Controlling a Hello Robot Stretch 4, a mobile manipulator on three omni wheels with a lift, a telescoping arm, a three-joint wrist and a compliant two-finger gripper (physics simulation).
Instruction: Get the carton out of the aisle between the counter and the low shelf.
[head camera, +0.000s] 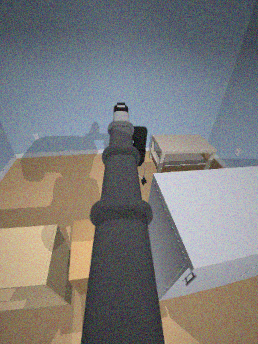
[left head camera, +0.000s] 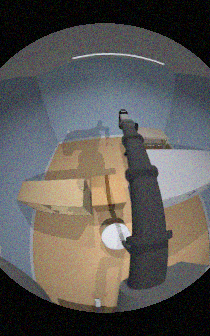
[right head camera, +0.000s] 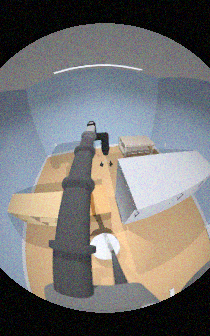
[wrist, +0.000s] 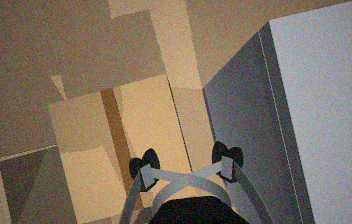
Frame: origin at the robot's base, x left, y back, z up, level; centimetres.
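Where they show: gripper, fingertip midpoint: (right head camera: 105, 165) (wrist: 185, 158); robot's base, link origin: (left head camera: 115, 235) (right head camera: 104, 245).
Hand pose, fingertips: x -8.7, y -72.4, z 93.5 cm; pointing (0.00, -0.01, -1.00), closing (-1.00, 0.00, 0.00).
Each offset is from my fingertips to the top centre of the thing. "spot": to the spot under its first point. Level surfaces: height alone.
The carton @(dz -55.7, dx +22.9, dy +6.1 cm) (head camera: 80, 257) (left head camera: 116, 191) (right head camera: 102, 206) (wrist: 150, 115) is a tan box with a brown tape strip. It lies in the aisle between the low shelf (head camera: 25, 255) (left head camera: 52, 191) (right head camera: 37, 201) (wrist: 27, 175) on the left and the white counter @(dz -5.3 cm) (head camera: 215, 215) (left head camera: 175, 170) (right head camera: 160, 175) (wrist: 315, 100) on the right. A narrow strip of floor shows between carton and counter. The arm partly hides the carton in the head views. My gripper (right head camera: 106, 164) (wrist: 185, 158) is open and empty; in the wrist view its left finger overlaps the carton's right part, its right finger the counter's dark side.
A beige bench (head camera: 185, 145) (right head camera: 136, 144) stands behind the counter near the far wall. The counter's grey end panel borders the aisle on the right, with a handle @(spot: dz -28.1, dx -26.7, dy +40.0 cm) (head camera: 189, 277) at its near corner. A white disc (left head camera: 115, 236) (right head camera: 105, 246) shows low in the side head views.
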